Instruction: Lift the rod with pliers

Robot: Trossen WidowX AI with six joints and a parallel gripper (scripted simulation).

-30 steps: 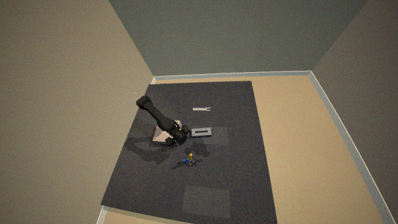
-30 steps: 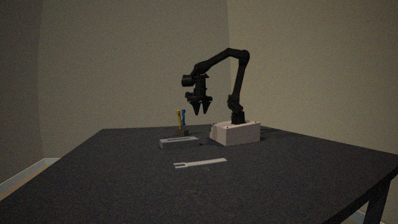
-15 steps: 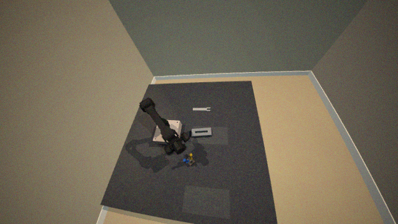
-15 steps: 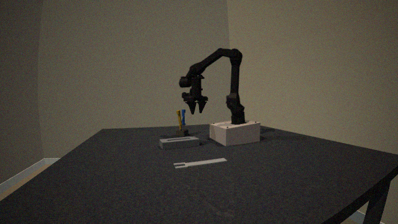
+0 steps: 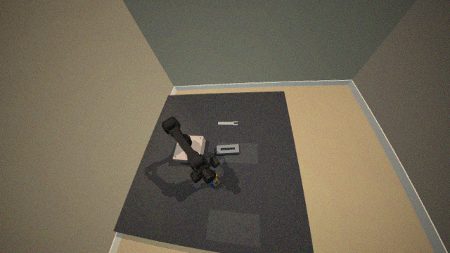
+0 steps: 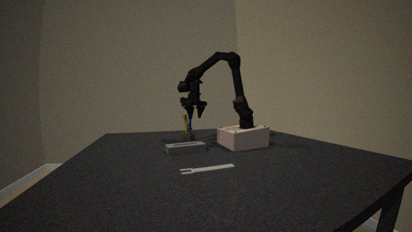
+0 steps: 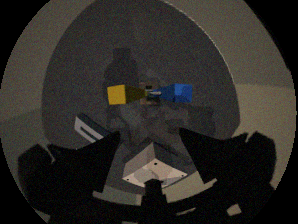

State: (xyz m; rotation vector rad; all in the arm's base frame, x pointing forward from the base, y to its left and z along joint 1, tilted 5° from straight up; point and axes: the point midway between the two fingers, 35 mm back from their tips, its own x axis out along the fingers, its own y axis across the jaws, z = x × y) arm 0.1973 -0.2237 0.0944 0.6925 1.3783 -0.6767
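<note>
Now: gripper tip 30 mm short of the holster, 50 mm to the left of it and 120 mm above it. Also, from my gripper tip: grey channel block: 120 mm ahead, 200 mm to the left, 110 mm below; then flat white forked strip: 140 mm ahead, 460 mm to the left, 130 mm below.
</note>
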